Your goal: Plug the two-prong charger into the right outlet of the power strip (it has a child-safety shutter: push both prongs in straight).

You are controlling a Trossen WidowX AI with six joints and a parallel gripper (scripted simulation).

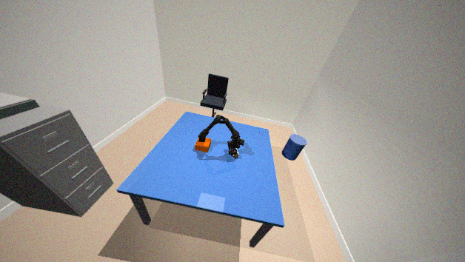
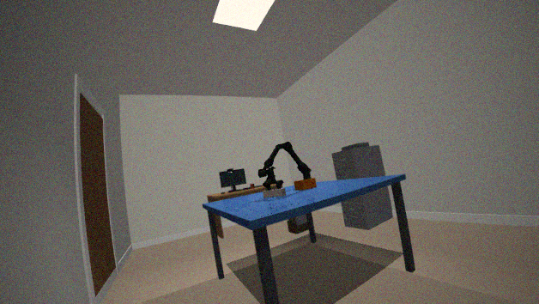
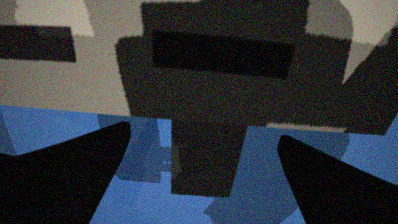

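My gripper tip is 20 mm short of the black two-prong charger, 10 mm to the right of it and 10 mm below it.
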